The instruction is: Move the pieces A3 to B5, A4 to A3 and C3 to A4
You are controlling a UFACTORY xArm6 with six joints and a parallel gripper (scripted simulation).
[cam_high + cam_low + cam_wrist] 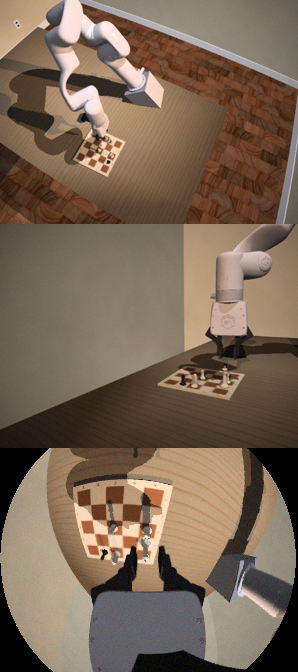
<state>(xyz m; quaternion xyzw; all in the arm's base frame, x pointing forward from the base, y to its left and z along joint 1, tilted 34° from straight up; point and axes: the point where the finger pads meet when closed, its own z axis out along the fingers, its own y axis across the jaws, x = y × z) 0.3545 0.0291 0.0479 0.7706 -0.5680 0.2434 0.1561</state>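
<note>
Now: hand 40 mm to the right of the white king and 70 mm above it. Also, from my hand: white pawn (80 mm ahead, 10 mm to the left, 80 mm below); then chessboard (80 mm ahead, 10 mm to the left, 100 mm below); then white rook (80 mm below).
</note>
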